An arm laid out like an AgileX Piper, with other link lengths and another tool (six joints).
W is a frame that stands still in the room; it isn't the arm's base.
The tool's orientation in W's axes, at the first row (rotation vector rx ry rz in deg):
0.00, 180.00, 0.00
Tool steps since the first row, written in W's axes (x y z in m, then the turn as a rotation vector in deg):
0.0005, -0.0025, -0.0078, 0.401, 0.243, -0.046
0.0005, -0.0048, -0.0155, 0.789, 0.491, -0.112
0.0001, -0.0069, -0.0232, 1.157, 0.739, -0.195
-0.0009, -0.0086, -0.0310, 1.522, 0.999, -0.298
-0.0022, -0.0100, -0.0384, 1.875, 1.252, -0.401
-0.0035, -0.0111, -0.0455, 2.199, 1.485, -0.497
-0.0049, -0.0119, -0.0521, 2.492, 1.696, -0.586
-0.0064, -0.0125, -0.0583, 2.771, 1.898, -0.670
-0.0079, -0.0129, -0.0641, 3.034, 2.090, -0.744
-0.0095, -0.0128, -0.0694, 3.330, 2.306, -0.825
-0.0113, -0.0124, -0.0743, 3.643, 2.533, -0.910
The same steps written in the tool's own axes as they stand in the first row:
-0.0005, -0.0025, 0.0078, -0.401, 0.243, 0.046
-0.0005, -0.0048, 0.0155, -0.789, 0.491, 0.112
-0.0001, -0.0069, 0.0232, -1.157, 0.739, 0.195
0.0009, -0.0086, 0.0310, -1.522, 0.999, 0.298
0.0022, -0.0100, 0.0384, -1.875, 1.252, 0.401
0.0035, -0.0111, 0.0455, -2.199, 1.485, 0.497
0.0049, -0.0119, 0.0521, -2.492, 1.696, 0.586
0.0064, -0.0125, 0.0583, -2.771, 1.898, 0.670
0.0079, -0.0129, 0.0641, -3.034, 2.090, 0.744
0.0095, -0.0128, 0.0694, -3.330, 2.306, 0.825
0.0113, -0.0124, 0.0743, -3.643, 2.533, 0.910

